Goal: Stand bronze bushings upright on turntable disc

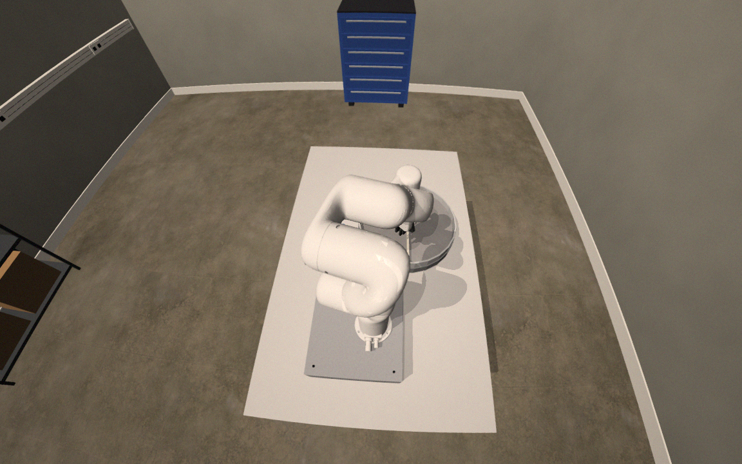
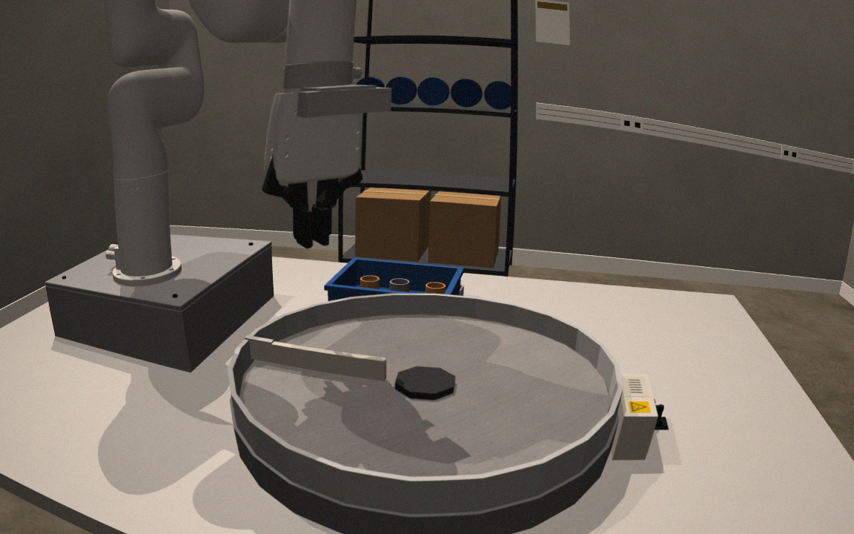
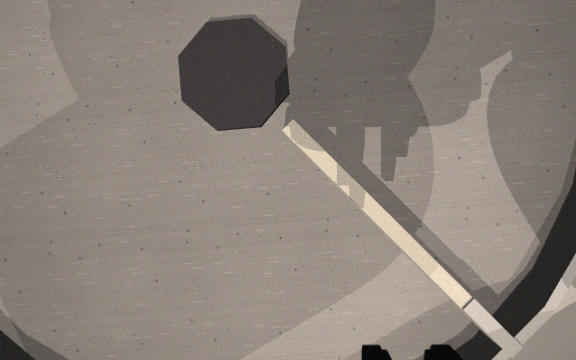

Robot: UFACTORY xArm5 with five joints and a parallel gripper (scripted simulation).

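Now: the blue crate 3 cm ahead of my hand, 31 cm to the left of it and 18 cm below it. Also, from my hand: turntable disc (13 cm ahead, 4 cm to the right, 15 cm below).
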